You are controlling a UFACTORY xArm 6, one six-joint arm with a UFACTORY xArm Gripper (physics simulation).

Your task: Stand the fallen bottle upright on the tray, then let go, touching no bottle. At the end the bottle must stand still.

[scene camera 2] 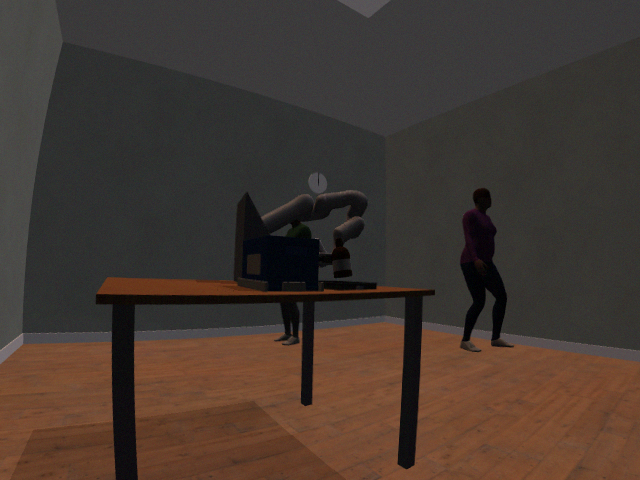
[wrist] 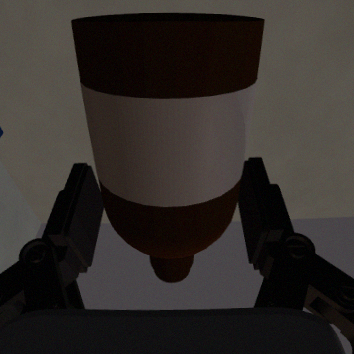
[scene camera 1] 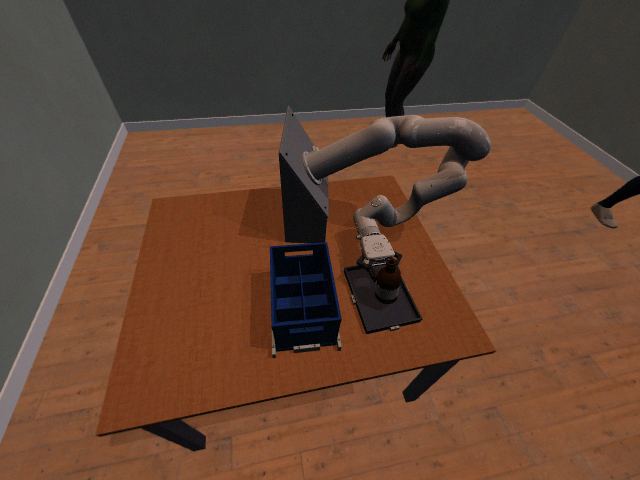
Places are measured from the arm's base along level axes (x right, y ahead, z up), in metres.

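Where they show: gripper, fingertip midpoint: (scene camera 2: 339,259) (wrist: 168,180) (scene camera 1: 387,278); arm's base at its link origin: (scene camera 2: 259,228) (scene camera 1: 311,168).
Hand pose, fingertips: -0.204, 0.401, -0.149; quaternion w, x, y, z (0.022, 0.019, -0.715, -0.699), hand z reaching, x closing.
Observation:
Each offset is from my fingertips to the centre of the thing, as dx, dy, dz. Level surfaces: height alone.
A brown bottle {-0.001, +0.010, +0.008} (scene camera 1: 388,283) (scene camera 2: 341,262) (wrist: 167,145) with a white label is upright, neck up. In the scene camera 2 view its base is a little above the tray, with a gap between them. My gripper (scene camera 1: 381,273) (wrist: 168,180) is shut on the bottle, with one finger on each side near the label's upper edge. The black tray {+0.000, -0.005, -0.103} (scene camera 1: 382,324) (scene camera 2: 369,285) lies flat on the table under the bottle. In the scene camera 2 view the crate hides part of the tray and the gripper.
A blue divided crate {+0.275, +0.015, -0.028} (scene camera 1: 305,322) (scene camera 2: 289,263) stands on the table {dz -0.115} (scene camera 1: 206,330) (scene camera 2: 170,290), to the left of the tray in the scene camera 1 view. The arm's grey mounting stand (scene camera 1: 305,217) is behind the crate. Two people stand on the floor beyond the table.

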